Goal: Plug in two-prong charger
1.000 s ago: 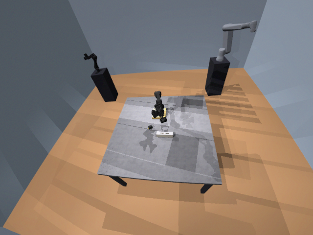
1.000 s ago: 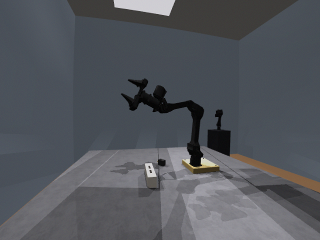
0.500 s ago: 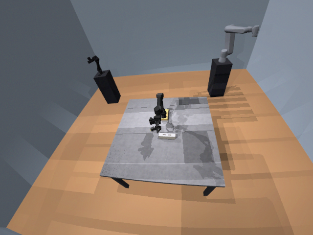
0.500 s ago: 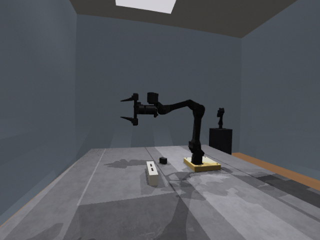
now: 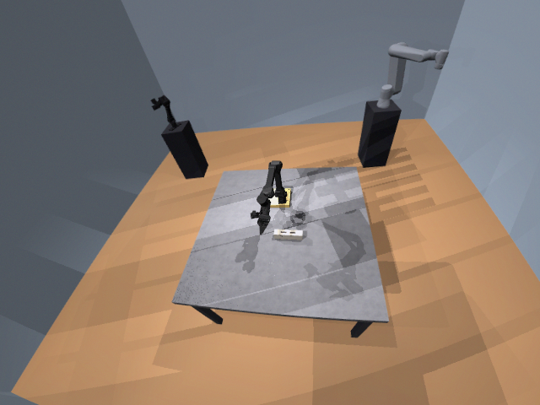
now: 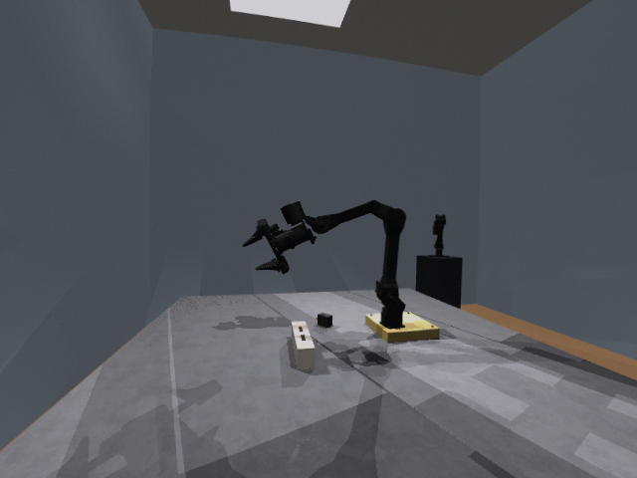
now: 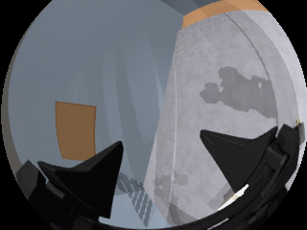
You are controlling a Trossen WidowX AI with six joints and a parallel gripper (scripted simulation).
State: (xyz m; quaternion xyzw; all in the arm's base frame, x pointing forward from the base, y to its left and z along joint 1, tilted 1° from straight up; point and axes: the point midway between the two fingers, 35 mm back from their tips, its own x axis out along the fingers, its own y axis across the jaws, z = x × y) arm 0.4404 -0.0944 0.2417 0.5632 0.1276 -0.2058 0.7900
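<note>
The dark grey charger is 27 cm behind my gripper tip, 6 cm to the right of it and 24 cm below it.
</note>
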